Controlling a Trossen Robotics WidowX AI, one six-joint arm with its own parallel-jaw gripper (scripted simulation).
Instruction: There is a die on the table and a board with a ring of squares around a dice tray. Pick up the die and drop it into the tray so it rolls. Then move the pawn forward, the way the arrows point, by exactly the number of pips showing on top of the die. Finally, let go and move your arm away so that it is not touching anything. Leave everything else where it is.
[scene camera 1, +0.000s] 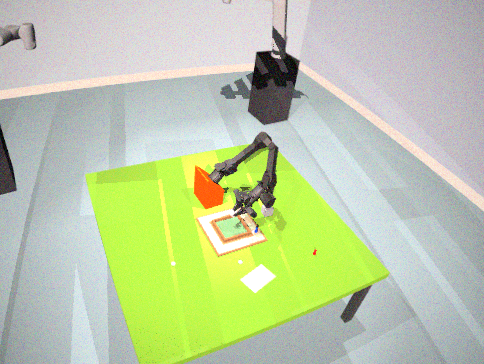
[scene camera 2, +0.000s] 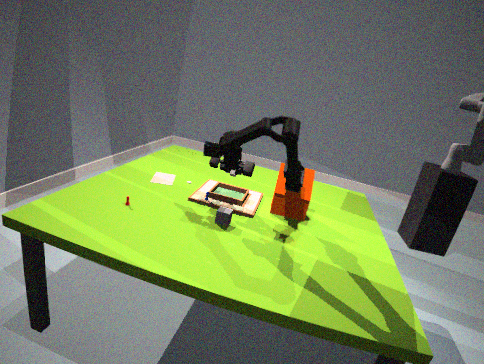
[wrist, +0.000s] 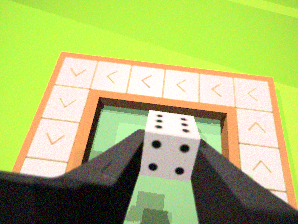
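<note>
White die (wrist: 171, 141) carried by my gripper (wrist: 168, 140).
</note>
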